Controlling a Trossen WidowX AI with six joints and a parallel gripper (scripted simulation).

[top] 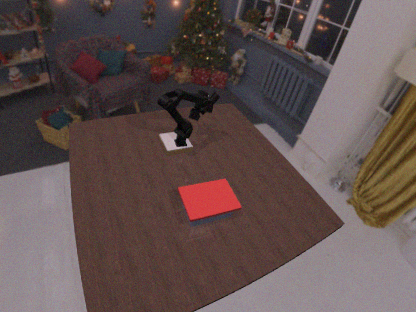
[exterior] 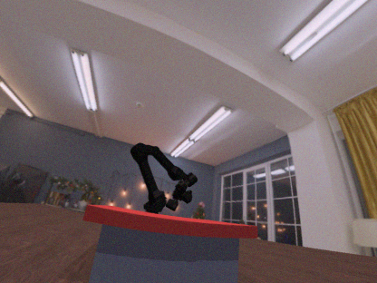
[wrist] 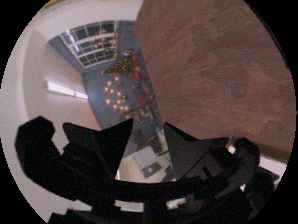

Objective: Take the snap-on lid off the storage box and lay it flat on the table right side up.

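The red lid lies 69 cm ahead of my gripper tip, 13 cm to the right of it and 7 cm below it. From my gripper tip the other things lie so: blue storage box (69 cm ahead, 13 cm to the right, 12 cm below).
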